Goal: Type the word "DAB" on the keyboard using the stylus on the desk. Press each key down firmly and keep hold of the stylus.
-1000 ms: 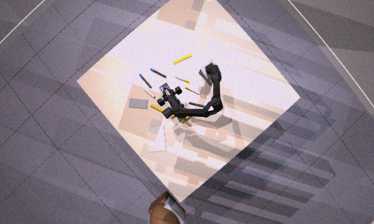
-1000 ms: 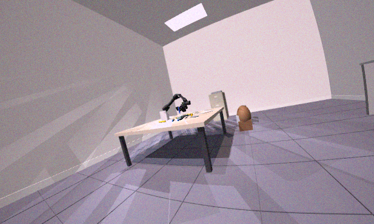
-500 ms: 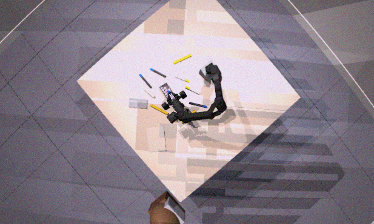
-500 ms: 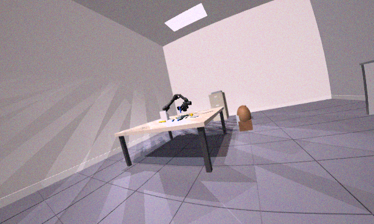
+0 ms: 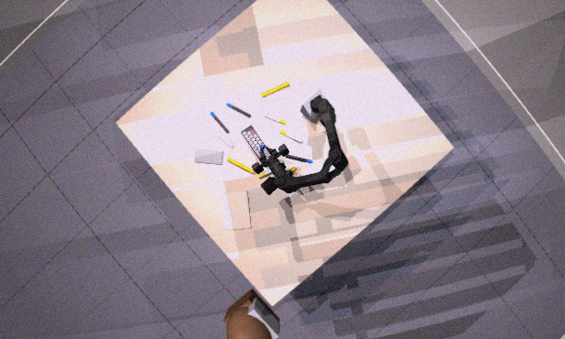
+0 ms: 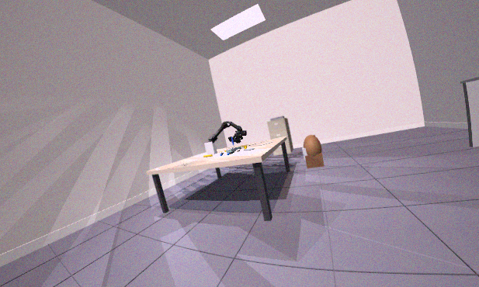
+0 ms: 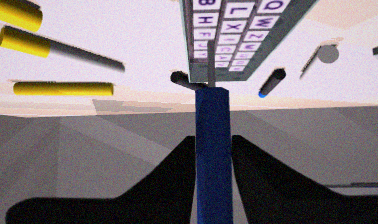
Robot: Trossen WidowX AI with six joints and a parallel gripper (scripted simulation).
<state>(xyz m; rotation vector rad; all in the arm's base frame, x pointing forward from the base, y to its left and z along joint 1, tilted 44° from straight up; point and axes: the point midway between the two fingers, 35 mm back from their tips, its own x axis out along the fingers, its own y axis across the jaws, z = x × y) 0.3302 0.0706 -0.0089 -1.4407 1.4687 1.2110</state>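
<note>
Now: gripper tip 8 cm above the D key, 5 cm to the right of it and 4 cm short of it. Round my gripper tip: grey block 26 cm ahead, 14 cm to the right, 9 cm below; blue stylus 1 cm below; yellow marker 18 cm to the left, 8 cm below.
</note>
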